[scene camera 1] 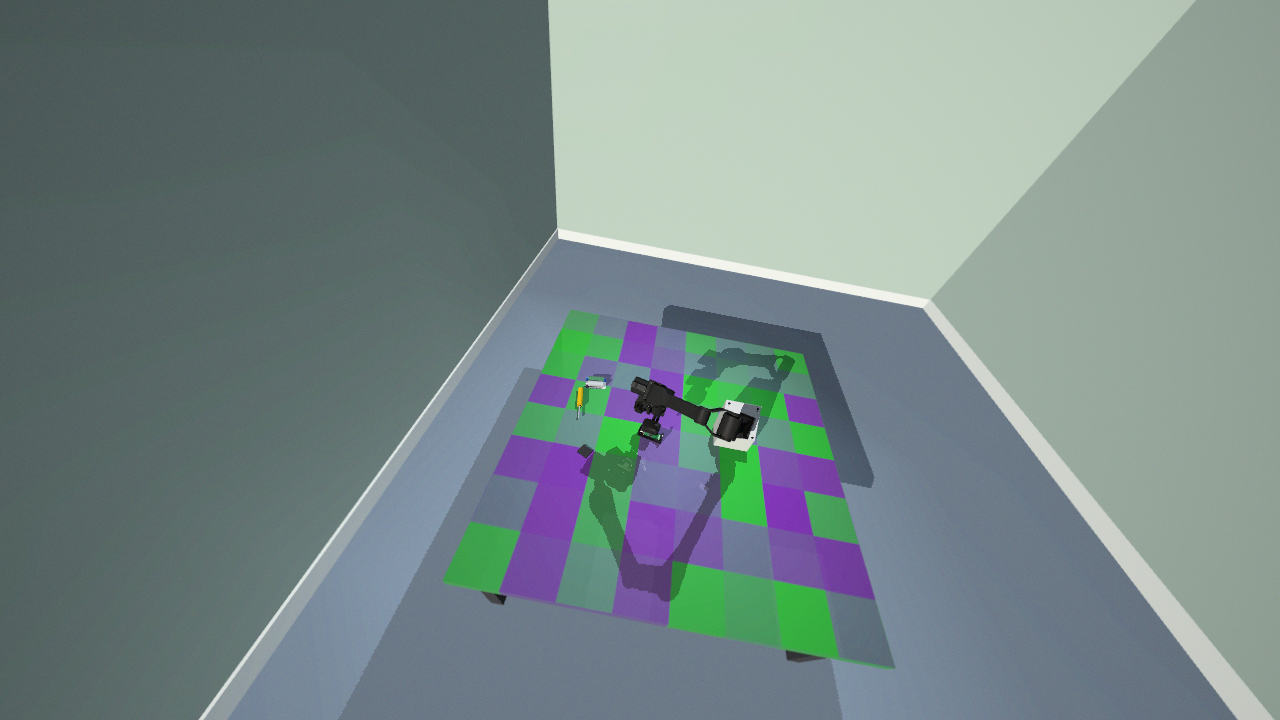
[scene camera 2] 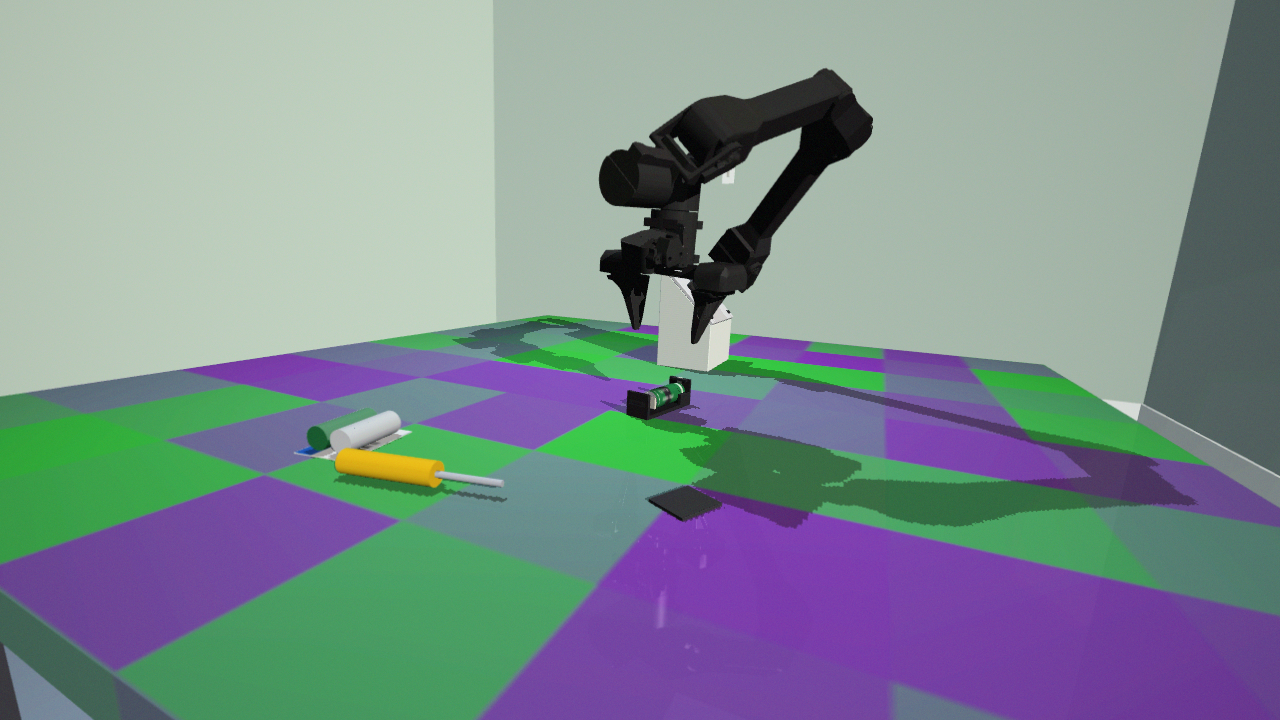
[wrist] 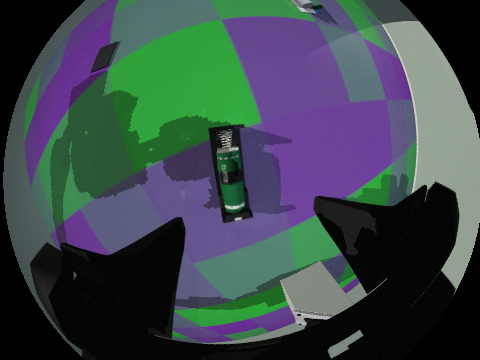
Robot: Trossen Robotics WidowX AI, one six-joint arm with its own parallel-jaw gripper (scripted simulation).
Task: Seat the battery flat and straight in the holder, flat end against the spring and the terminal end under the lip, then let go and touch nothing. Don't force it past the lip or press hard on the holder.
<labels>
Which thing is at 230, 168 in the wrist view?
A battery.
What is the gripper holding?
Nothing.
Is the gripper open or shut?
Open.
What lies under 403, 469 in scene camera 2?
A yellow-handled screwdriver.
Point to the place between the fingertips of the gripper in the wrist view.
At 251, 215
</labels>
